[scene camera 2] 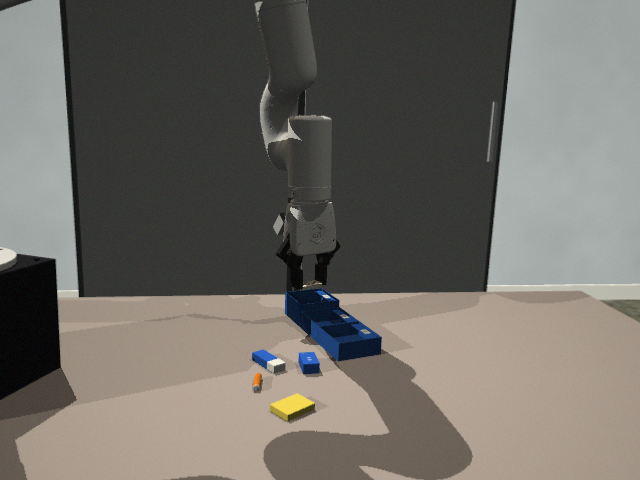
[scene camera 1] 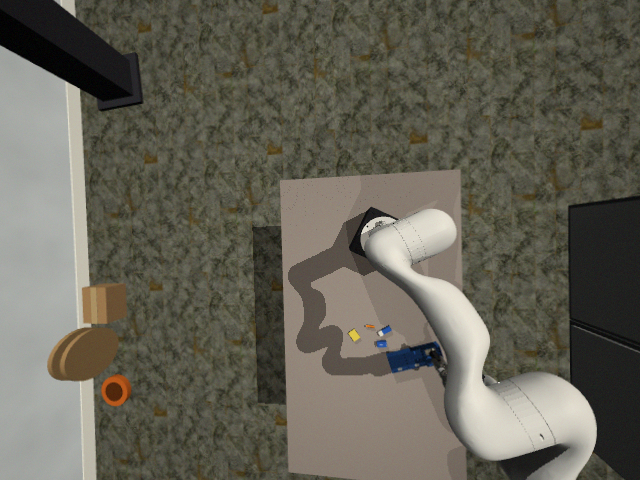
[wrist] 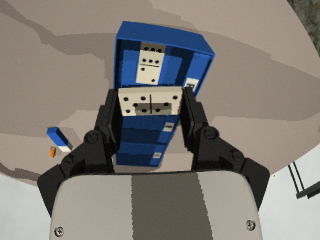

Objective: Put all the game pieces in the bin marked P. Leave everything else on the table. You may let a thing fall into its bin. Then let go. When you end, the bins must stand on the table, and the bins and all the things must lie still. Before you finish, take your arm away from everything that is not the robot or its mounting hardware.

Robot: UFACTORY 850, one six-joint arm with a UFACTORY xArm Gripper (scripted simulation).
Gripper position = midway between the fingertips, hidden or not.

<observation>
I see my gripper (wrist: 150, 100), a blue bin row (scene camera 2: 324, 309) and a yellow block (scene camera 2: 296, 405).
The blue bin row shows as well in the wrist view (wrist: 176, 61).
</observation>
